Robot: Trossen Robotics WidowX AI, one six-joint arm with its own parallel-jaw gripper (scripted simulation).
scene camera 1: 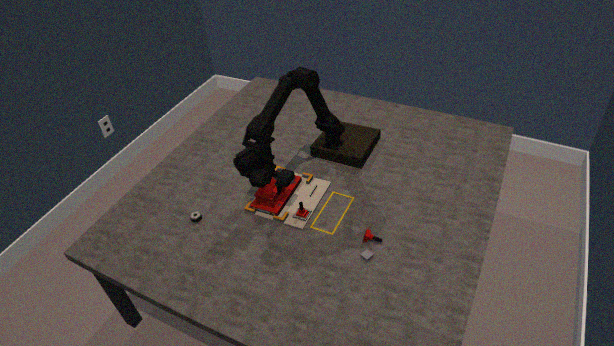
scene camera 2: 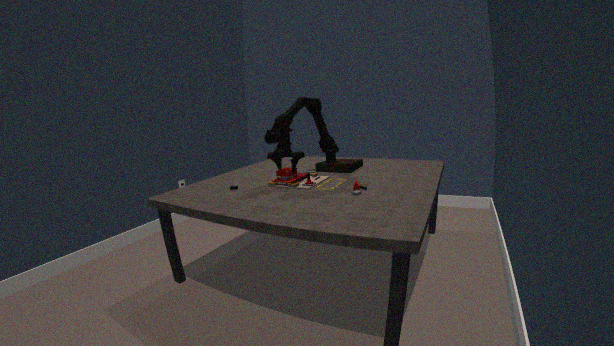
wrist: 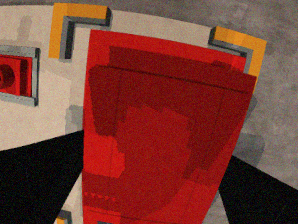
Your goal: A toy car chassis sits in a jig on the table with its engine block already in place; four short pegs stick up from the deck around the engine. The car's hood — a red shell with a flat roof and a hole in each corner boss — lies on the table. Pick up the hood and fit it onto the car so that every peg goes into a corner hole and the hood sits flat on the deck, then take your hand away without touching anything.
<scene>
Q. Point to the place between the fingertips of the gripper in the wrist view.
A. At 155, 149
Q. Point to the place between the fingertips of the gripper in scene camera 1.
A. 270, 191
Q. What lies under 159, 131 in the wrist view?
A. A red hood.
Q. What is the gripper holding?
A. A red hood.
</scene>
